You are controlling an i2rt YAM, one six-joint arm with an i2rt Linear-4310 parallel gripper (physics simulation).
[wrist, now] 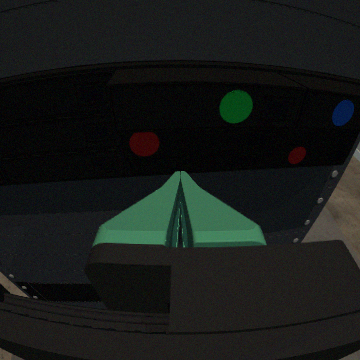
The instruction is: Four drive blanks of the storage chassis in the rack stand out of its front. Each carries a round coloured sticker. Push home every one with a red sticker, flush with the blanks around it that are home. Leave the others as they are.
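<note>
The storage chassis front is very dark in the wrist view. A blank with a green sticker (236, 106) stands out in the upper row, its top face visible. A blank with a blue sticker (343, 112) is to its right, near the frame's edge. Below the green one, a red sticker (144, 144) shows at left, its top edge cut off by the blank above. A second, smaller red sticker (297, 155) is at lower right. How far the red blanks stand out is too dark to tell. My gripper (179, 179) is shut and empty, its green tips appearing just below and between the red stickers.
A dark blue-grey panel (280, 195) lies below the blanks, with a riveted metal edge (320, 200) on the right. A large dark surface (180, 35) spans the top of the view. Brown floor (345, 200) shows at the far right.
</note>
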